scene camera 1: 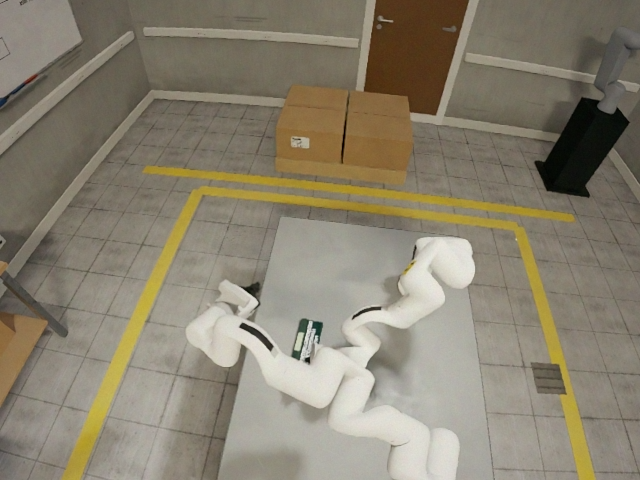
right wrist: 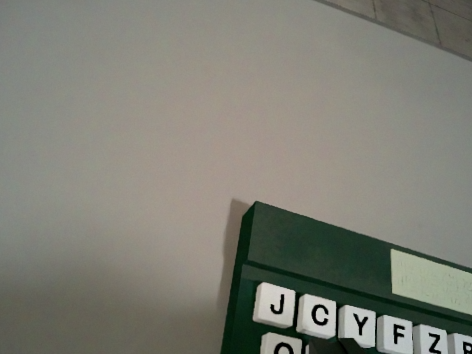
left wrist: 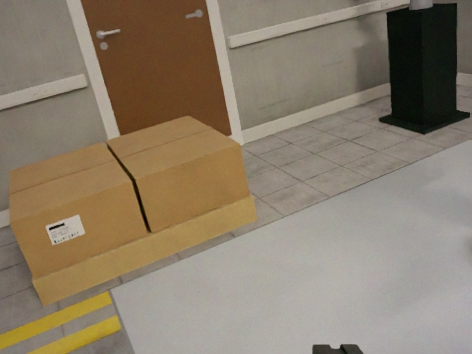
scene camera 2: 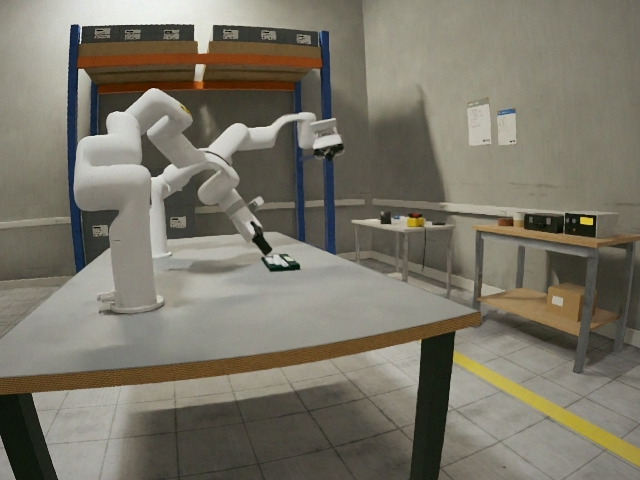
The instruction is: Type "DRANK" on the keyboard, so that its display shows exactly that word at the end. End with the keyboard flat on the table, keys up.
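Observation:
The dark green keyboard point(scene camera 1: 305, 323) point(scene camera 2: 281, 267) point(right wrist: 310, 240) lies flat on the table, white keys up. In the right wrist view its top row shows J, C, Y, F, Z and a cut-off key; below J is a key like O or Q. Its pale display point(scene camera 1: 299, 339) point(right wrist: 430, 282) is partly cut off in the right wrist view; no letters are legible. My right gripper point(scene camera 2: 267, 252) point(right wrist: 332, 346) is shut and empty, its tips low over the second key row, below C and Y; contact cannot be told. My left gripper point(scene camera 1: 253, 288) point(scene camera 2: 329, 153) point(left wrist: 337, 348) is shut, raised high, away from the keyboard.
The grey table point(scene camera 1: 330, 258) point(scene camera 2: 310, 315) point(left wrist: 300, 280) point(right wrist: 125, 125) carries both arms. In scene camera 1 the left arm passes over the table close to the keyboard. Cardboard boxes point(scene camera 1: 343, 134) point(left wrist: 135, 200) stand on the floor beyond the table. Side benches point(scene camera 2: 547, 240) stand apart.

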